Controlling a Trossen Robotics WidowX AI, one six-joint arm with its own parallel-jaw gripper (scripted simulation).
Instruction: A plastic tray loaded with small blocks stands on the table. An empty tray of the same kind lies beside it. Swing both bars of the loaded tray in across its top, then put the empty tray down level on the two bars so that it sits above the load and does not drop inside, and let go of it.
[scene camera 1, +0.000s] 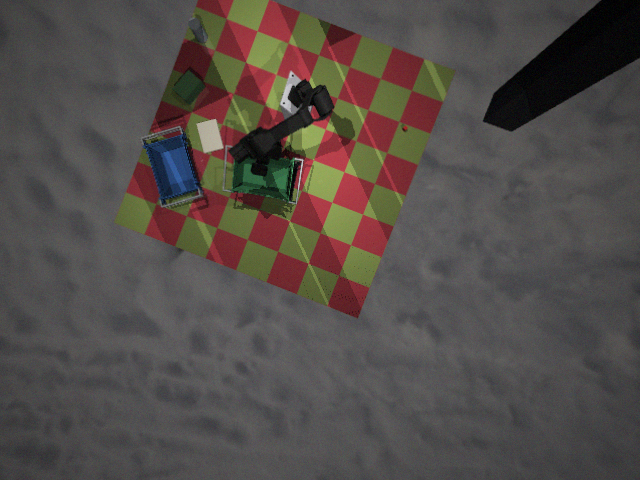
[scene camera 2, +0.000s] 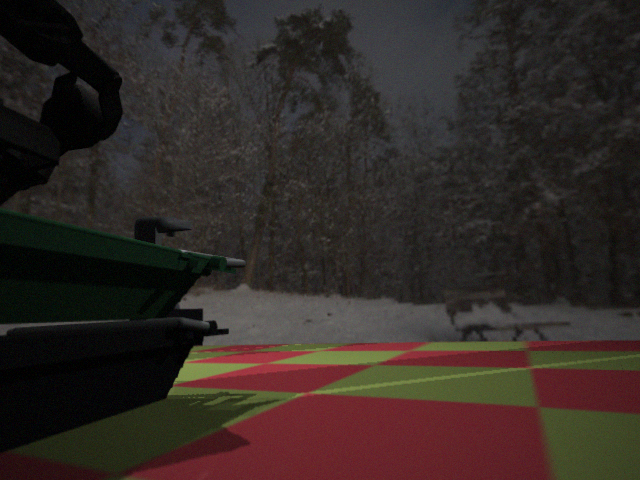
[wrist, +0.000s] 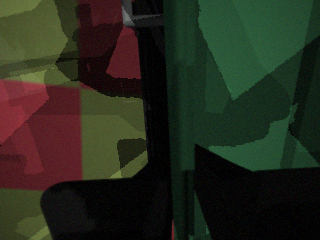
Scene:
green tray: scene camera 1; scene camera 2; wrist 235, 83
same spot on green tray: (scene camera 2: 63, 273) = (scene camera 1: 261, 191)

